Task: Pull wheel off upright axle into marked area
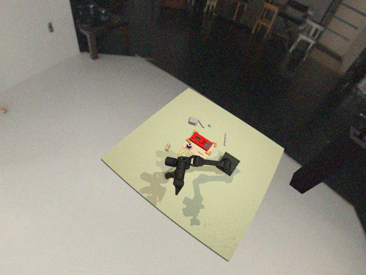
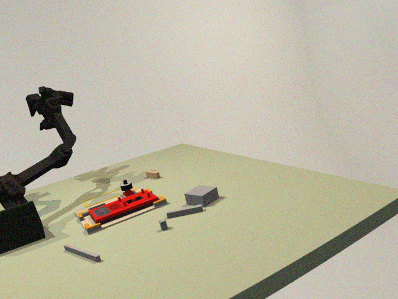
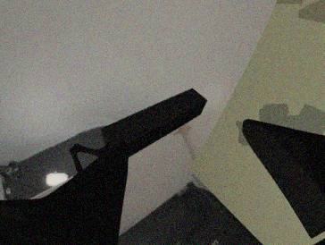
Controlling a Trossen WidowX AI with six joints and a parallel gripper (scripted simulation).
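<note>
The wheel lies 240 mm ahead of my gripper tip, 520 mm to the right of it and 270 mm below it. From my gripper tip the other things lie so: dark upright axle (240 mm ahead, 520 mm to the right, 270 mm below); then tan block (380 mm ahead, 380 mm to the right, 290 mm below); then grey box (400 mm ahead, 790 mm to the right, 290 mm below).
</note>
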